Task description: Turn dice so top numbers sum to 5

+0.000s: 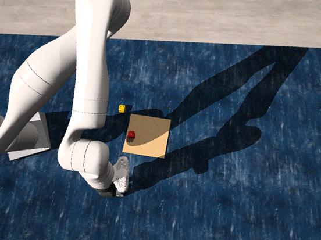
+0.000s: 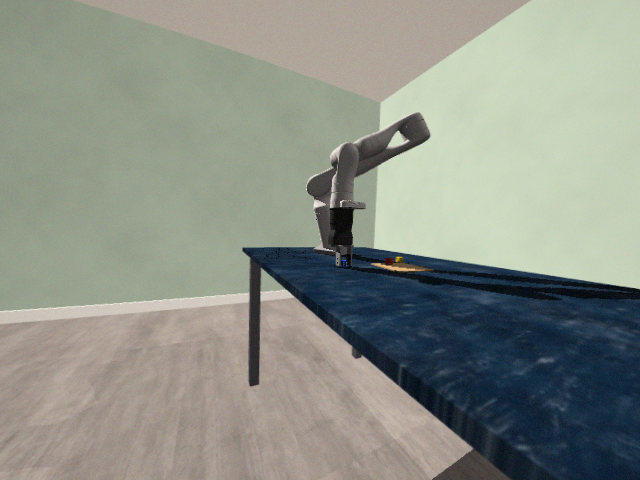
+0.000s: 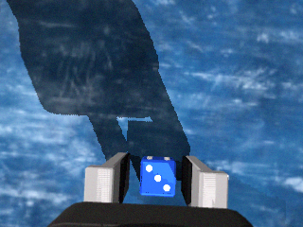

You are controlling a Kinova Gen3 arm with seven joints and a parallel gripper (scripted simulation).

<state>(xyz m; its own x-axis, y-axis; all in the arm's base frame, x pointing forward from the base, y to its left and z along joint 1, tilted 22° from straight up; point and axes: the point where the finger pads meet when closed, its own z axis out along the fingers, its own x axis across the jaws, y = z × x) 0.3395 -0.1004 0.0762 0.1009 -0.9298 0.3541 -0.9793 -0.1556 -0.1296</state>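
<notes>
The blue die is 1 cm below my hand. Round my hand: red die (18 cm to the left, 1 cm below); then tan mat (5 cm ahead, 19 cm to the left, 2 cm below); then yellow die (5 cm behind, 27 cm to the left, 1 cm below).
</notes>
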